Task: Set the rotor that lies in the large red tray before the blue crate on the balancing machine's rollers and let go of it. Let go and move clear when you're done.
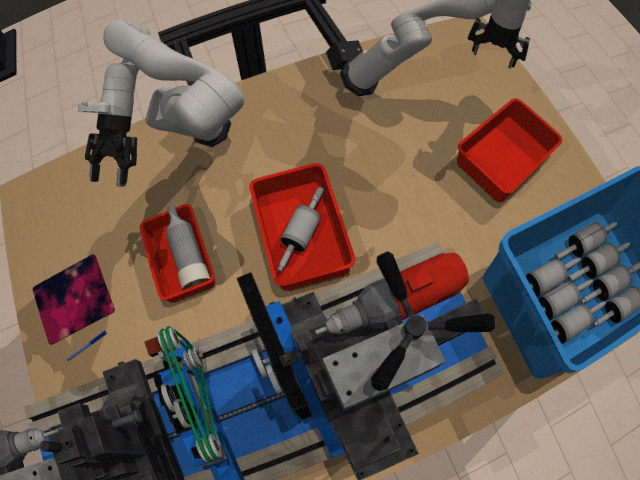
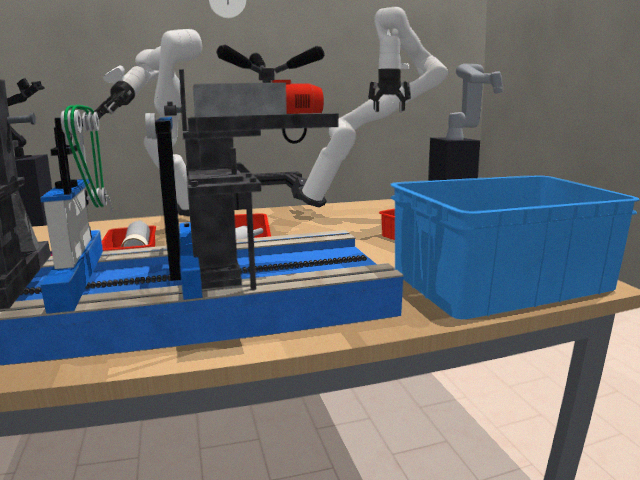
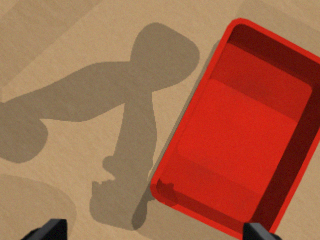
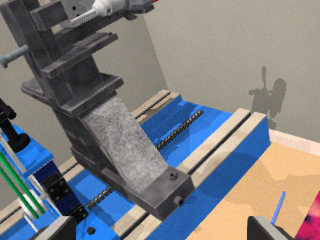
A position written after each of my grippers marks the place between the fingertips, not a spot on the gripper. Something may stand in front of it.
I see my left gripper [image 1: 492, 59], my right gripper [image 1: 107, 184], a blue crate [image 2: 487, 264], a small red tray [image 1: 163, 268] and a patterned mat [image 1: 76, 297].
The blue crate is seen too in image 1 [image 1: 534, 243]. My left gripper is seen too in image 2 [image 2: 389, 112]. My right gripper is seen too in image 2 [image 2: 100, 116]. Image 3 does not show the blue crate: it is out of frame. Image 4 misses the blue crate: it is out of frame.
